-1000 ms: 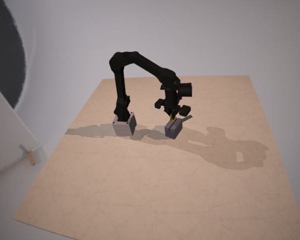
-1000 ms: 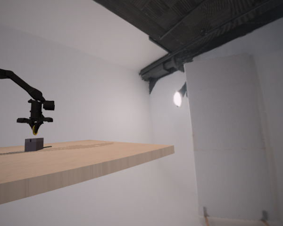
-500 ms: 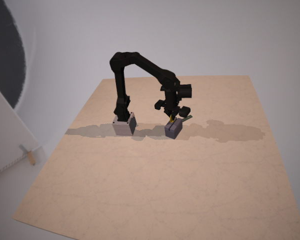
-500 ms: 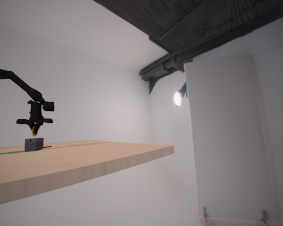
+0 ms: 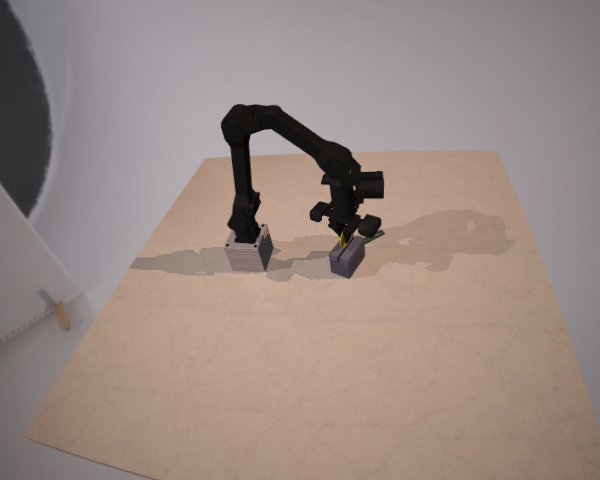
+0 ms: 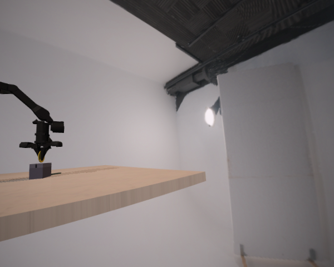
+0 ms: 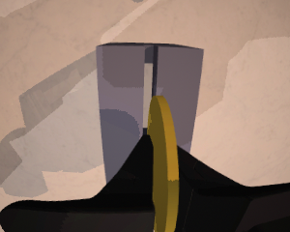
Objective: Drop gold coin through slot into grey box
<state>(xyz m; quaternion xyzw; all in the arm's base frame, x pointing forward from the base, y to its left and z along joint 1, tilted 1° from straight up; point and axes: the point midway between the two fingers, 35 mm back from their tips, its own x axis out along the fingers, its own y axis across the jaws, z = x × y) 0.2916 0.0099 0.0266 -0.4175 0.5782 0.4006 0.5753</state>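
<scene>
My gripper tip is now 20 mm below the gold coin.
</scene>
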